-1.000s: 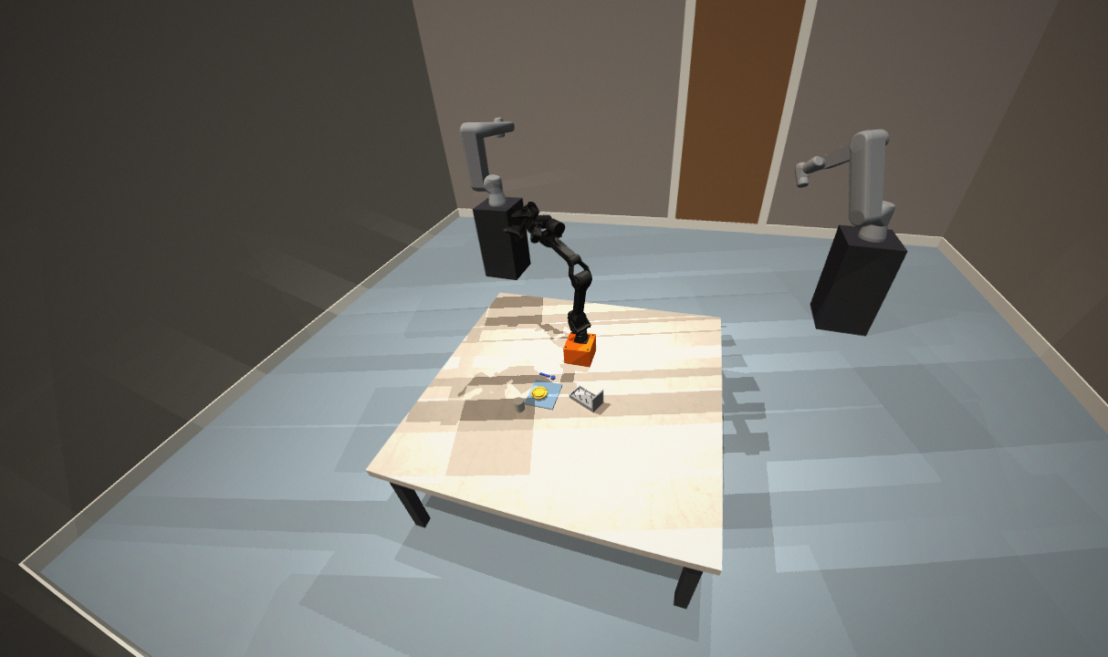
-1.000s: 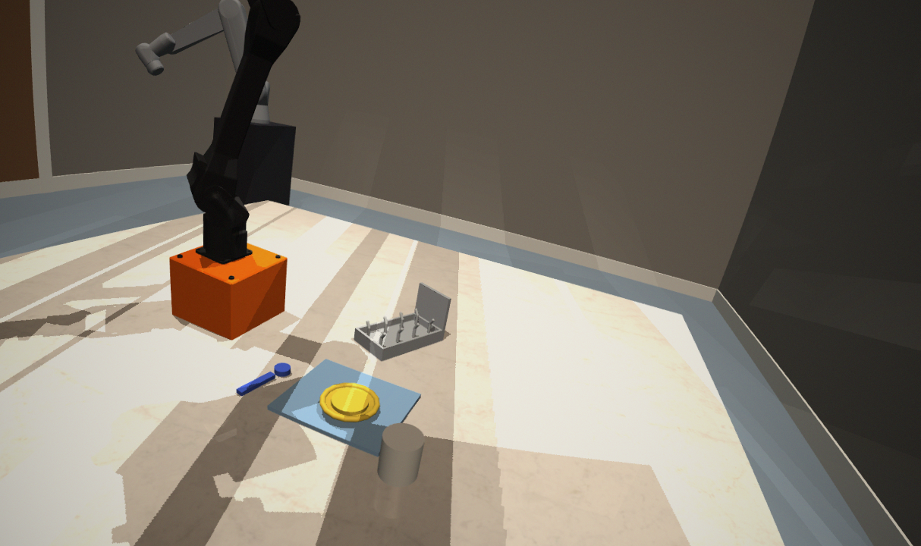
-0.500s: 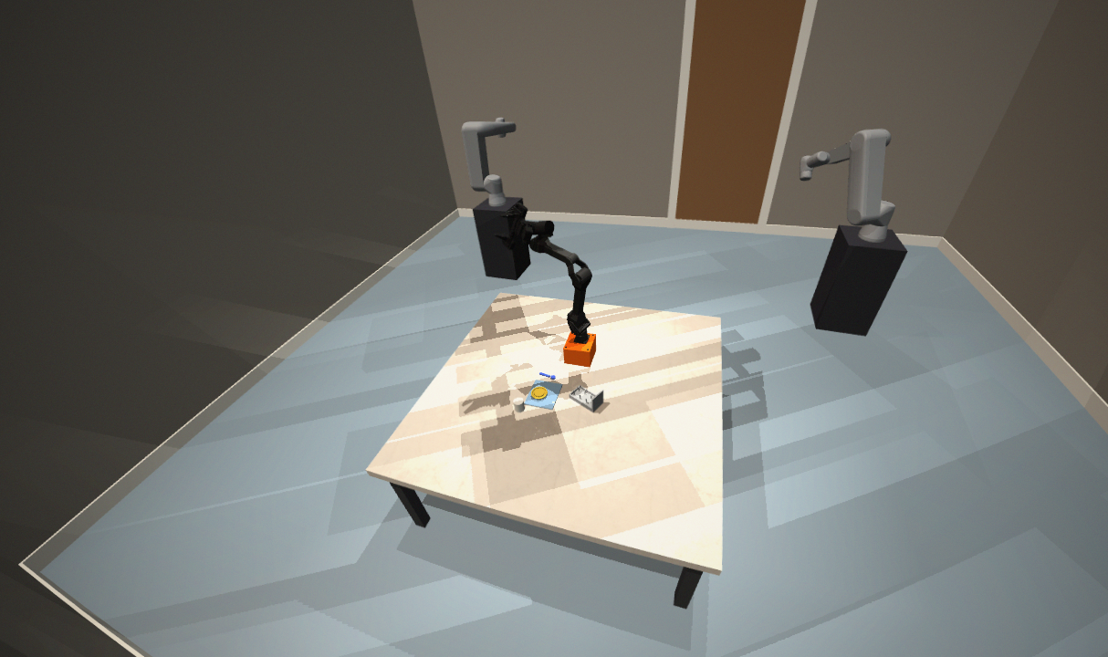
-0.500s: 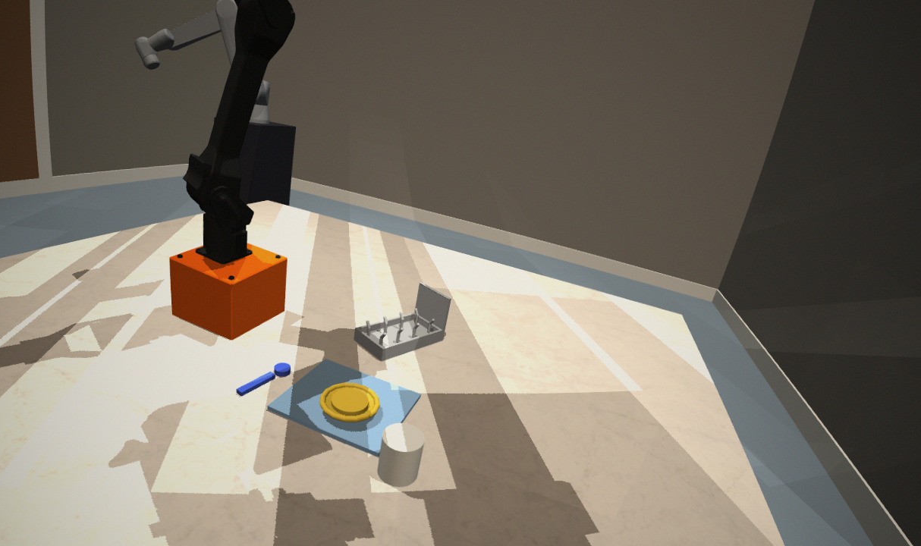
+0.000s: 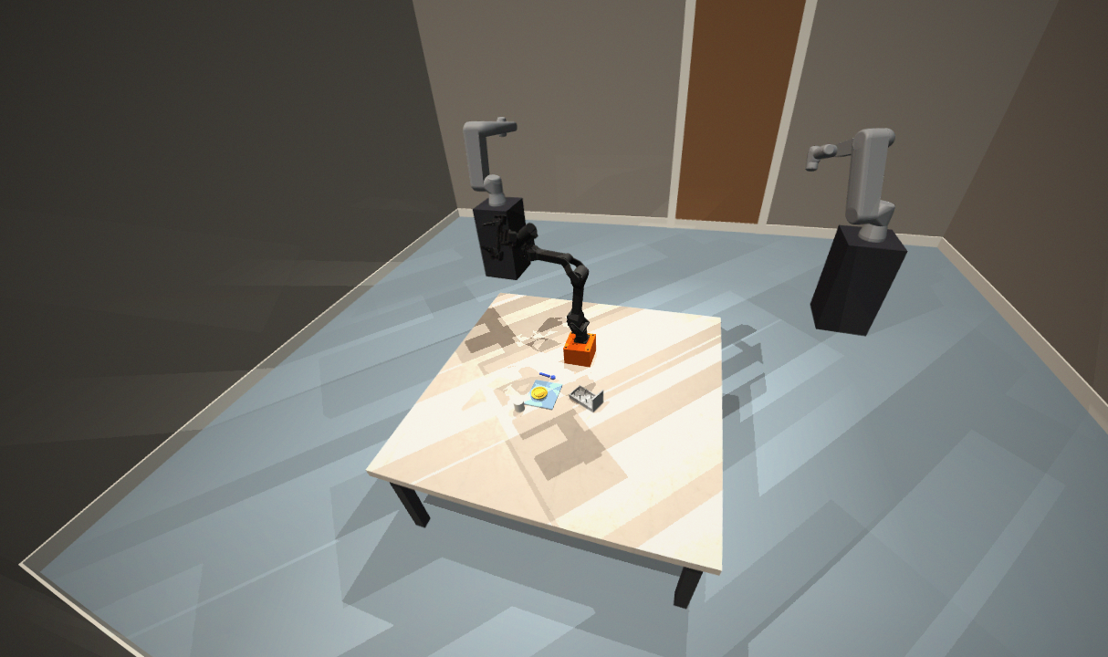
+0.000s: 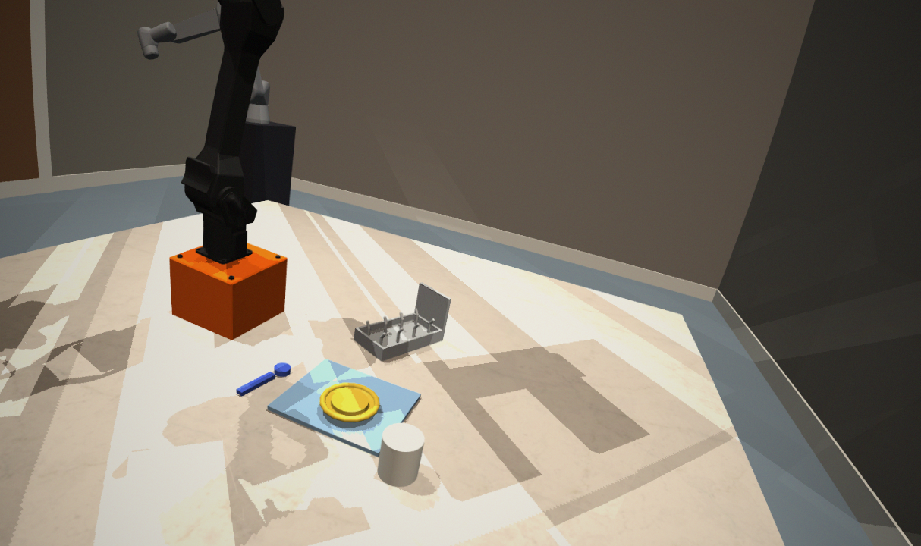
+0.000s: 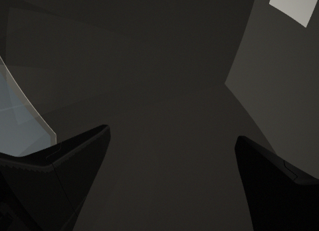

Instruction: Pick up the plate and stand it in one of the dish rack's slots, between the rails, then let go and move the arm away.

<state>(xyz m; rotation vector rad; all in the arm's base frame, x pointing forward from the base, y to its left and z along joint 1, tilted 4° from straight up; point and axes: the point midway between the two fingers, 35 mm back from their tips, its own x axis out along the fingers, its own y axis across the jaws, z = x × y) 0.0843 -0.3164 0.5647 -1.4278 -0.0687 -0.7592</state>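
Now: gripper tip 180 mm short of the yellow plate, 260 mm to the right of it and 640 mm above it. The rest, counted from my gripper tip: light blue mat: 170 mm ahead, 270 mm to the left, 660 mm below; white cup: 280 mm ahead, 200 mm to the left, 630 mm below; blue spoon: 60 mm ahead, 250 mm to the left, 660 mm below.
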